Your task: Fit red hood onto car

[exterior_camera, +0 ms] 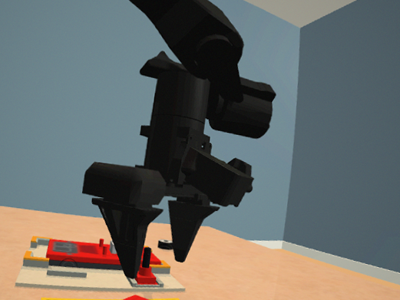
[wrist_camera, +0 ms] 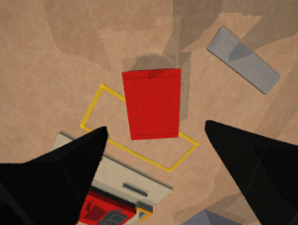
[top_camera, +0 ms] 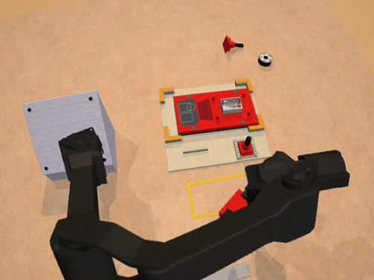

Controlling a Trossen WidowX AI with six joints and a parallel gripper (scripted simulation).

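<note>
Right now the red hood is 60 mm below my gripper tip. Also, from my gripper tip: beige jig plate: 260 mm to the left, 70 mm below, 20 mm ahead; then black wheel: 400 mm to the left, 230 mm ahead, 70 mm below; then grey engine block: 270 mm to the left, 60 mm ahead, 50 mm below.
</note>
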